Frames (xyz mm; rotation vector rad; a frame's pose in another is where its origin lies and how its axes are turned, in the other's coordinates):
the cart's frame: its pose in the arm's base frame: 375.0 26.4 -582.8 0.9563 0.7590 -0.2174
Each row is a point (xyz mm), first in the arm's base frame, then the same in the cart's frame.
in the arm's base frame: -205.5 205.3 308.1
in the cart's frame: -991.3 407.3 -118.7
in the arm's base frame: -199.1 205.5 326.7
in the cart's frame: -999.1 422.7 -109.3
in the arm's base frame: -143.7 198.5 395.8
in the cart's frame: -1006.2 490.9 -52.8
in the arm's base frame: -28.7 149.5 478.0
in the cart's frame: -985.3 572.3 70.9
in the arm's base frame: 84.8 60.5 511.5
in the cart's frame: -938.9 597.9 209.2
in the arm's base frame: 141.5 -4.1 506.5
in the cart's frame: -904.3 584.8 286.9
